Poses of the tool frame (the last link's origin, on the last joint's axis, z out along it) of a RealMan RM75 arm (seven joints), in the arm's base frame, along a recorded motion.
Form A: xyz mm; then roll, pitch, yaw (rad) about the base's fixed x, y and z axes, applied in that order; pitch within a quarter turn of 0, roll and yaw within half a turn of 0.
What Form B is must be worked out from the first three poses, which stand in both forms.
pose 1, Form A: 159 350 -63 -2.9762 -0.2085 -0.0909
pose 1, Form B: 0.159 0.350 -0.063 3.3 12.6 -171.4
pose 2, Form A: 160 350 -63 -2.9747 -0.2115 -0.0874
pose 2, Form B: 0.160 0.350 -0.063 3.0 12.8 -171.3
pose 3, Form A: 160 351 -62 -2.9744 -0.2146 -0.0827
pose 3, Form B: 0.160 0.351 -0.062 2.7 12.9 -171.2
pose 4, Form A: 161 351 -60 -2.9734 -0.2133 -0.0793
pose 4, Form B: 0.161 0.351 -0.060 2.5 12.8 -171.1
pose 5, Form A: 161 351 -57 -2.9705 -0.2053 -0.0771
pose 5, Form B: 0.161 0.351 -0.057 2.4 12.3 -170.9
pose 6, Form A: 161 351 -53 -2.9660 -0.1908 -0.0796
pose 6, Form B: 0.161 0.351 -0.053 2.6 11.5 -170.6
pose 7, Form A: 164 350 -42 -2.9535 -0.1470 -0.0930
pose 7, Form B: 0.164 0.350 -0.042 3.7 9.2 -169.9
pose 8, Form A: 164 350 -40 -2.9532 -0.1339 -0.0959
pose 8, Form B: 0.164 0.350 -0.040 4.0 8.5 -169.9
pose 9, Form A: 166 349 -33 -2.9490 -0.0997 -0.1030
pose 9, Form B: 0.166 0.349 -0.033 4.7 6.7 -169.5
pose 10, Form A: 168 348 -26 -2.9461 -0.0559 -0.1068
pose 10, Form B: 0.168 0.348 -0.026 5.4 4.3 -169.2
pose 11, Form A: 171 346 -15 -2.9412 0.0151 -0.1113
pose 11, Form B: 0.171 0.346 -0.015 6.4 0.4 -168.5
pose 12, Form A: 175 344 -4 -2.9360 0.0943 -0.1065
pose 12, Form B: 0.175 0.344 -0.004 7.1 -4.0 -167.7
